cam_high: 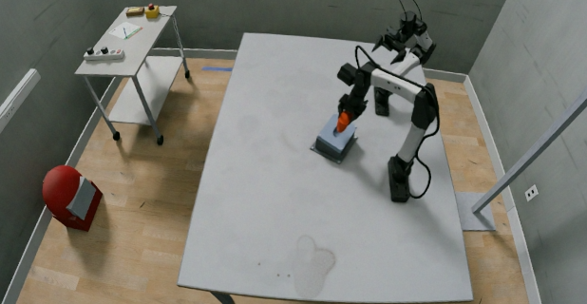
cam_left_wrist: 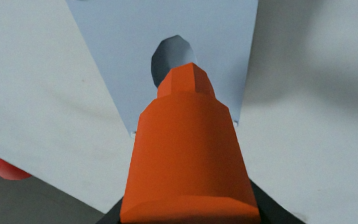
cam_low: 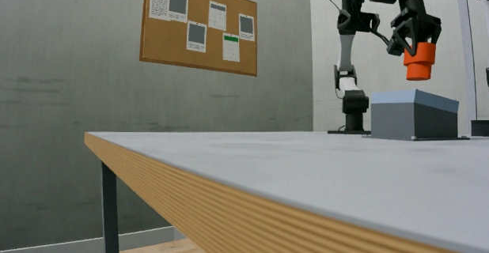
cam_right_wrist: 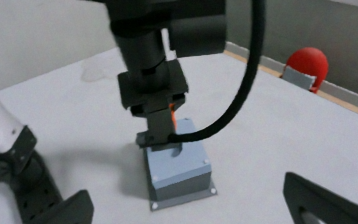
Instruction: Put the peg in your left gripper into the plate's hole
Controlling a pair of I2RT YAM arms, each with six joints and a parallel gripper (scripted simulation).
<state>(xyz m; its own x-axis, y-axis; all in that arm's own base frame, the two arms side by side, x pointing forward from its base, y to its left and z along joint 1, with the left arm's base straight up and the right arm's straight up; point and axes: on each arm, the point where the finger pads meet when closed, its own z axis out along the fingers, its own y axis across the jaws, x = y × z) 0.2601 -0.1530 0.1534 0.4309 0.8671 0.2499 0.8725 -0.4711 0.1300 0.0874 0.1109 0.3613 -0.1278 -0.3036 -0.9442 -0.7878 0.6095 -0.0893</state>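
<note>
Now: left hand 110 mm above the blue-grey plate, 20 mm to the left of it and 10 mm short of it. The rest, counted from my left hand: orange peg (20 mm below, 10 mm to the right).
</note>
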